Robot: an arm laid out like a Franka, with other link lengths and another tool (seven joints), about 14 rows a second.
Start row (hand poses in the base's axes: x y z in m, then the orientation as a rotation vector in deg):
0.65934 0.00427 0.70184 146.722 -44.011 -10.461
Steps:
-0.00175 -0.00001 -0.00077 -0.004 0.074 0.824
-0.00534 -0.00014 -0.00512 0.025 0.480 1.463
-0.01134 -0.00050 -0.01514 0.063 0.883 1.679
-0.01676 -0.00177 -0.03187 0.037 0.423 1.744
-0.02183 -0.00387 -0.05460 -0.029 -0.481 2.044
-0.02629 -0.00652 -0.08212 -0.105 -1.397 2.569
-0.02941 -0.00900 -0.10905 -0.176 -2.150 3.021
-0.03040 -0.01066 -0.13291 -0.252 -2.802 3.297
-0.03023 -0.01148 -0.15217 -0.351 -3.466 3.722
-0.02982 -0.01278 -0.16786 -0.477 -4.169 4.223
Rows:
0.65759 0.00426 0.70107 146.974 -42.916 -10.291
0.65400 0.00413 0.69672 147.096 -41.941 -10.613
0.64800 0.00377 0.68670 147.087 -41.515 -11.070
0.64258 0.00250 0.66997 147.215 -41.599 -10.457
0.63751 0.00040 0.64724 147.501 -41.536 -9.187
0.63305 -0.00225 0.61972 147.843 -41.182 -7.824
0.62993 -0.00473 0.59279 148.115 -40.861 -6.692
0.62894 -0.00639 0.56893 148.296 -40.729 -5.741
0.62911 -0.00721 0.54967 148.497 -40.405 -4.716
0.62952 -0.00851 0.53398 148.699 -39.990 -3.606

